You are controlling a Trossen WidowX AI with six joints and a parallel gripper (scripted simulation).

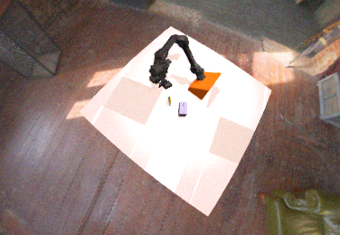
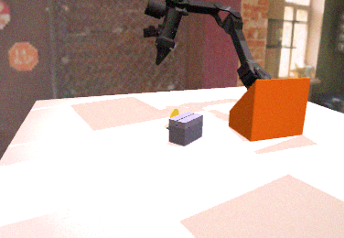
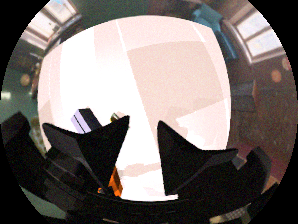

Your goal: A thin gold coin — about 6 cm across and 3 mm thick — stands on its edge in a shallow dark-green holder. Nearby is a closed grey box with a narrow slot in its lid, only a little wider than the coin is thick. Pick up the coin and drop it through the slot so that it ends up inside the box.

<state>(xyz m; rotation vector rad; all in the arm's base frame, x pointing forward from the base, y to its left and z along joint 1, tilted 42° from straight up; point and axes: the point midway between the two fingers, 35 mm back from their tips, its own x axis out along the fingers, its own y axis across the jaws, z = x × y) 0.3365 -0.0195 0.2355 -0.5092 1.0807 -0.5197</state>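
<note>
Now: the gold coin 5 cm behind my gripper tip, 9 cm to the left of it and 18 cm below it.
</note>
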